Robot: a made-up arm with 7 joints. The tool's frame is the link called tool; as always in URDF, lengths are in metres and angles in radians. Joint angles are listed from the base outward. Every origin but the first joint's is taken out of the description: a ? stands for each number. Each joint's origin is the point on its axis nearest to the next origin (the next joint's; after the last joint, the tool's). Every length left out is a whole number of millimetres.
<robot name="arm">
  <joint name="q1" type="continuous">
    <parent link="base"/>
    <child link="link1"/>
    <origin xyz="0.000 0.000 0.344" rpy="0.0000 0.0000 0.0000"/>
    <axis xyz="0 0 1"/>
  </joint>
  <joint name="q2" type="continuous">
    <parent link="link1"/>
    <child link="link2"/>
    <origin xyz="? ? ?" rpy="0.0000 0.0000 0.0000"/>
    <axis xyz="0 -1 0"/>
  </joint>
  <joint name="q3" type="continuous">
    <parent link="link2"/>
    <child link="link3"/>
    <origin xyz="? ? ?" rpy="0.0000 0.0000 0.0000"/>
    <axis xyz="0 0 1"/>
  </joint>
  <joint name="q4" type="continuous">
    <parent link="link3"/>
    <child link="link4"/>
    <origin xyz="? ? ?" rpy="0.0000 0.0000 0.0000"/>
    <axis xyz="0 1 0"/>
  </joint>
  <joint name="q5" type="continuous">
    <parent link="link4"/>
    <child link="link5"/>
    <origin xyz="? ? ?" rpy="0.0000 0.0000 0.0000"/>
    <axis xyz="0 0 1"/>
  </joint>
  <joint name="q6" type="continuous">
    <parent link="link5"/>
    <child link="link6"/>
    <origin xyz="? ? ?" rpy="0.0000 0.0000 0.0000"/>
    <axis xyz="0 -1 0"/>
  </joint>
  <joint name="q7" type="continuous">
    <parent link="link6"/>
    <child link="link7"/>
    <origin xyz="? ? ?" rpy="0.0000 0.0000 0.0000"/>
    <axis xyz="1 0 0"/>
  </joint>
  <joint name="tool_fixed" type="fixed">
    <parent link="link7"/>
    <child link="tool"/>
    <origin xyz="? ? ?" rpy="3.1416 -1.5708 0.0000"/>
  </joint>
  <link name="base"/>
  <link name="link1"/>
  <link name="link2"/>
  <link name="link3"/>
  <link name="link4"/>
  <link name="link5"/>
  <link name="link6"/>
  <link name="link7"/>
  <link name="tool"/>
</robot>
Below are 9 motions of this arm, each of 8 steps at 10 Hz.
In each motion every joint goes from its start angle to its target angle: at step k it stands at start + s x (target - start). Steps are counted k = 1, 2, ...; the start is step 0. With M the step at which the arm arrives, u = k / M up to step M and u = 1 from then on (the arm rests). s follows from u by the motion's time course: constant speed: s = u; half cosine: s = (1 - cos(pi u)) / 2; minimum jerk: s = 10 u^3 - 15 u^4 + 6 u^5.
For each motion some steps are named. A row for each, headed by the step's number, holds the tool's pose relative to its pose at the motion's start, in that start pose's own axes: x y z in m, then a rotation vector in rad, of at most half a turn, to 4 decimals.
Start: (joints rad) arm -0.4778 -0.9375 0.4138 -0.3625 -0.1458 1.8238 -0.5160
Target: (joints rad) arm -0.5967 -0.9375 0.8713 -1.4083 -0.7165 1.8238 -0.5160
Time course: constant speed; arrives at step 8
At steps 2, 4, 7, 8:
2: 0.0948 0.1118 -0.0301 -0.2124 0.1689 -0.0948
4: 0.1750 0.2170 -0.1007 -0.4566 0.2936 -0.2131
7: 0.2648 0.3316 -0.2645 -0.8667 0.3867 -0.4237
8: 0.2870 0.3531 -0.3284 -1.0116 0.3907 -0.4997

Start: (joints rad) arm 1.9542 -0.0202 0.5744 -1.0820 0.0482 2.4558 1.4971
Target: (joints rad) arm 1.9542 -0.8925 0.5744 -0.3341 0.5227 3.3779 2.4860
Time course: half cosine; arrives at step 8
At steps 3, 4, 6, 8:
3: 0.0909 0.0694 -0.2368 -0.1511 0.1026 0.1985
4: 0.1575 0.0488 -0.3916 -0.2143 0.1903 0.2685
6: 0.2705 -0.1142 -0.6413 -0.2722 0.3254 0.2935
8: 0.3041 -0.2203 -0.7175 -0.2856 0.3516 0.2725

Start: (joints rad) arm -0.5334 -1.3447 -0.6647 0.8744 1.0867 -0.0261 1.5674
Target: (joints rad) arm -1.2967 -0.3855 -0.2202 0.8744 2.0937 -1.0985 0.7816
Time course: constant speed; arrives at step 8
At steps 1, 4, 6, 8:
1: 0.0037 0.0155 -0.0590 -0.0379 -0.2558 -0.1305
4: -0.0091 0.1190 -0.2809 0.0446 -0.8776 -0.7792
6: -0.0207 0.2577 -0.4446 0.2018 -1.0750 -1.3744
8: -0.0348 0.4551 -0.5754 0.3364 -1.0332 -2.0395

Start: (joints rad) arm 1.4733 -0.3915 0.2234 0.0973 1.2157 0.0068 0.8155
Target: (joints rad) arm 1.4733 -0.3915 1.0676 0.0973 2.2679 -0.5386 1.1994
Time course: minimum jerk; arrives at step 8
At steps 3, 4, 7, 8:
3: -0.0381 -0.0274 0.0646 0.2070 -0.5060 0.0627
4: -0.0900 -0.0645 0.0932 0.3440 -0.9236 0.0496
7: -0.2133 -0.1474 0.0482 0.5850 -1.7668 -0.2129
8: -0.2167 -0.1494 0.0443 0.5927 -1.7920 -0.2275

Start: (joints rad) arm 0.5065 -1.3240 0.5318 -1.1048 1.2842 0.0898 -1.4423
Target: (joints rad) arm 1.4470 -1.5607 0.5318 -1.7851 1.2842 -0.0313 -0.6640
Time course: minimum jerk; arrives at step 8
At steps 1, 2, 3, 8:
1: -0.0006 -0.0034 0.0052 0.0048 0.0107 0.0129
2: -0.0025 -0.0225 0.0325 0.0320 0.0680 0.0830
3: -0.0002 -0.0625 0.0815 0.0917 0.1761 0.2206
8: 0.0759 -0.2420 0.2031 0.4299 0.5713 0.7849

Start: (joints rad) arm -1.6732 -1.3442 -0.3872 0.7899 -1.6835 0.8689 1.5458
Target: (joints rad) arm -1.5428 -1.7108 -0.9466 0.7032 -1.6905 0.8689 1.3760
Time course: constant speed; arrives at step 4
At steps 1, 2, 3, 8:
1: -0.0627 -0.0306 0.0113 -0.0417 0.0531 -0.1868
2: -0.1219 -0.0558 0.0183 -0.0791 0.1193 -0.3738
3: -0.1771 -0.0765 0.0214 -0.1132 0.1987 -0.5595
8: -0.2279 -0.0938 0.0211 -0.1447 0.2917 -0.7424

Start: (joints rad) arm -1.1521 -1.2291 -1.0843 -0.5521 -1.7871 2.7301 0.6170
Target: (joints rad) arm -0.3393 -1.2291 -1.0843 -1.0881 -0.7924 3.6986 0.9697
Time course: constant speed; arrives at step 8
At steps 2, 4, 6, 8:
2: 0.1011 0.1263 -0.0720 -0.1886 0.4545 -0.1061
4: 0.1848 0.2012 -0.1652 -0.2739 0.9143 -0.3312
6: 0.2455 0.2413 -0.2558 -0.2574 1.3248 -0.6811
8: 0.2923 0.2670 -0.3337 -0.1508 1.6258 -1.1539

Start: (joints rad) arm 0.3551 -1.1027 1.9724 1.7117 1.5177 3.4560 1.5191
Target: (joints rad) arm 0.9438 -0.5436 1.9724 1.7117 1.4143 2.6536 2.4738
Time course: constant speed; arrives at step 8
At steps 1, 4, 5, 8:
1: 0.0279 0.0136 -0.0117 -0.1356 -0.0757 0.0520
4: 0.1127 0.0419 -0.0483 -0.6053 -0.1616 0.1672
5: 0.1415 0.0471 -0.0617 -0.7708 -0.1401 0.1877
8: 0.2306 0.0479 -0.1064 -1.2388 0.0731 0.1771

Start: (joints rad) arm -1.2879 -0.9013 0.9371 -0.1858 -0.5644 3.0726 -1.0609
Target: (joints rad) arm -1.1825 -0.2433 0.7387 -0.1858 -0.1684 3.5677 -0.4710
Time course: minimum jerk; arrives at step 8
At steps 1, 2, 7, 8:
1: 0.0032 -0.0012 0.0048 -0.0179 0.0037 0.0151
2: 0.0211 -0.0069 0.0310 -0.1153 0.0258 0.0971
7: 0.2094 0.0149 0.2965 -1.0672 0.4443 0.8106
8: 0.2129 0.0168 0.3013 -1.0841 0.4553 0.8206

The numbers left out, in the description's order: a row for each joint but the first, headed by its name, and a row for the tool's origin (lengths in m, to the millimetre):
q2: 0.000 -0.060 0.000
q3: 0.000 0.000 0.319
q4: 0.016 0.065 0.000
q5: -0.032 0.000 0.478
q6: 0.000 -0.101 0.000
q7: 0.015 0.000 0.113
tool: 0.000 0.000 0.000

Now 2 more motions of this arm.
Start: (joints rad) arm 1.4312 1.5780 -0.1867 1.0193 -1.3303 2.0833 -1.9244
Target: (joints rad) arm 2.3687 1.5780 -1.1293 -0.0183 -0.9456 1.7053 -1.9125
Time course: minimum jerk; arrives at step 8
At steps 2, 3, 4, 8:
2: -0.0254 -0.0929 -0.0391 0.1837 -0.0727 0.0003
3: -0.0521 -0.2257 -0.1264 0.4749 -0.1702 -0.0149
4: -0.0625 -0.3503 -0.2600 0.8204 -0.2541 -0.0669
8: -0.0147 -0.4531 -0.4911 1.3694 -0.2611 -0.2865

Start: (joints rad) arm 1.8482 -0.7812 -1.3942 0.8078 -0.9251 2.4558 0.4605
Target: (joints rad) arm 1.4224 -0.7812 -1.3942 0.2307 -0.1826 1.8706 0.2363
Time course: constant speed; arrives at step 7
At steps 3, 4, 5, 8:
3: -0.0128 0.0764 -0.0233 -0.3425 -0.1025 -0.0342
4: -0.0147 0.0995 -0.0336 -0.4380 -0.1340 -0.0305
5: -0.0156 0.1210 -0.0448 -0.5230 -0.1642 -0.0192
8: -0.0158 0.1586 -0.0685 -0.6577 -0.2216 0.0249

